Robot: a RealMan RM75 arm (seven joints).
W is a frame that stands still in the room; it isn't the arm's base.
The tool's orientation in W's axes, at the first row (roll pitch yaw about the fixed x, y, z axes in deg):
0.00 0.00 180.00
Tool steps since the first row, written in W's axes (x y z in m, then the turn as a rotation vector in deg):
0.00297 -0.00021 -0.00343 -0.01 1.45 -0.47
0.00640 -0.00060 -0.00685 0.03 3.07 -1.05
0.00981 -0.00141 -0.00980 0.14 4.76 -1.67
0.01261 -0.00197 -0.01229 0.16 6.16 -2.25
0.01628 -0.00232 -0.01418 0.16 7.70 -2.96
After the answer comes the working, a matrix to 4 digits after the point.
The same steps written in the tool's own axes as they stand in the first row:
-0.00297 0.00021 -0.00343 0.01 -1.45 -0.47
-0.00640 0.00060 -0.00685 -0.03 -3.07 -1.05
-0.00981 0.00141 -0.00980 -0.14 -4.76 -1.67
-0.01261 0.00197 -0.01229 -0.16 -6.16 -2.25
-0.01628 0.00232 -0.01418 -0.16 -7.70 -2.96

The tool's axes in the first row as the columns of a matrix, in W's axes (rounded; the answer above uses it unrounded):
-1.0000 0.0000 0.0000
0.0000 -1.0000 0.0000
0.0000 0.0000 1.0000

